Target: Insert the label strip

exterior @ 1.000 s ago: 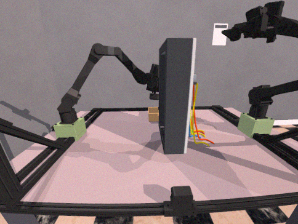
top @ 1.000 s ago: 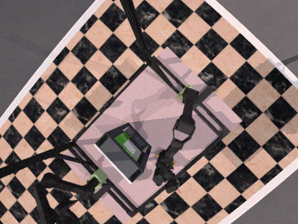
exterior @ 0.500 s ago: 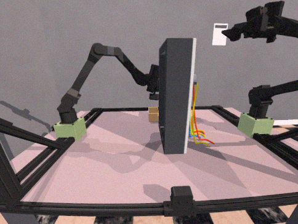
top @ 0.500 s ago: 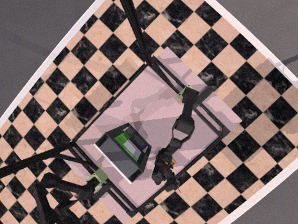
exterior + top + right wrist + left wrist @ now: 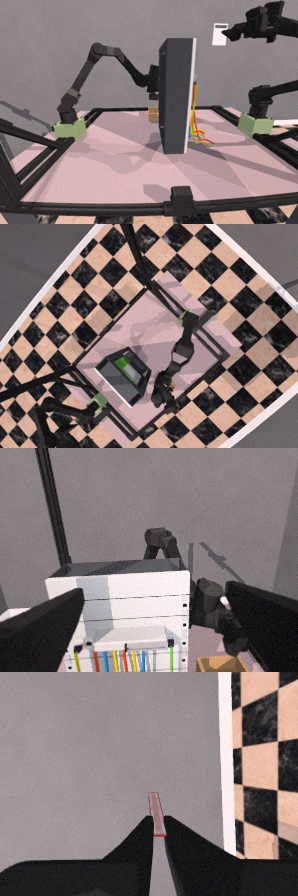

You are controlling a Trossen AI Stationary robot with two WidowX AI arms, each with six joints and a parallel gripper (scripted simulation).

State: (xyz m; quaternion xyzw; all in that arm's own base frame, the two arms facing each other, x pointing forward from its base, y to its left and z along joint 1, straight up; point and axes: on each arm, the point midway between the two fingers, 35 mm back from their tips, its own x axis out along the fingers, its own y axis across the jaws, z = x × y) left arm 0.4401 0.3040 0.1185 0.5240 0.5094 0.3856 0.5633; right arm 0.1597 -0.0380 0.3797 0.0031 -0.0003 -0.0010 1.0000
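Now: the label strip 50 mm ahead of my left hand, 10 mm to the right of it and 10 mm below it. From my left hand the other things lie so: rack panel 330 mm behind, 90 mm to the right.
The label strip lies 33 cm ahead of my right hand, 31 cm to the left of it and 28 cm below it. The rest, counted from my right hand: rack panel 6 cm behind, 23 cm to the left, 27 cm below.
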